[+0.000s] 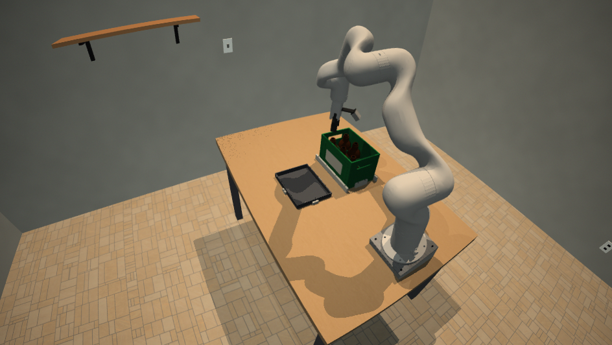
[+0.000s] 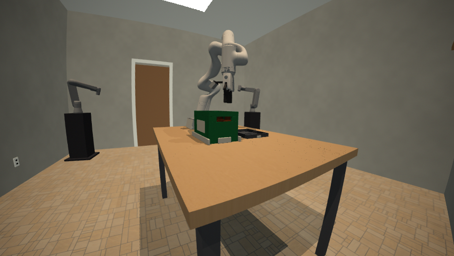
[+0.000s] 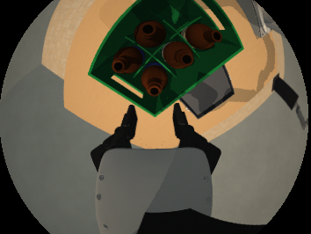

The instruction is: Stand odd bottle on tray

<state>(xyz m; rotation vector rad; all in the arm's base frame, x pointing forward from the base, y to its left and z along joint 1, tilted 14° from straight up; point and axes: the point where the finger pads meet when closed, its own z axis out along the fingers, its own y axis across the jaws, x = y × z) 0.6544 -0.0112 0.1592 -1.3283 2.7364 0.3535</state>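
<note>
Now: the green crate 8 cm behind my hand, 6 cm to the right of it and 16 cm below it. Round my hand: brown bottle (17 cm behind, 3 cm to the right, 16 cm below); then black tray (13 cm behind, 22 cm to the left, 23 cm below).
</note>
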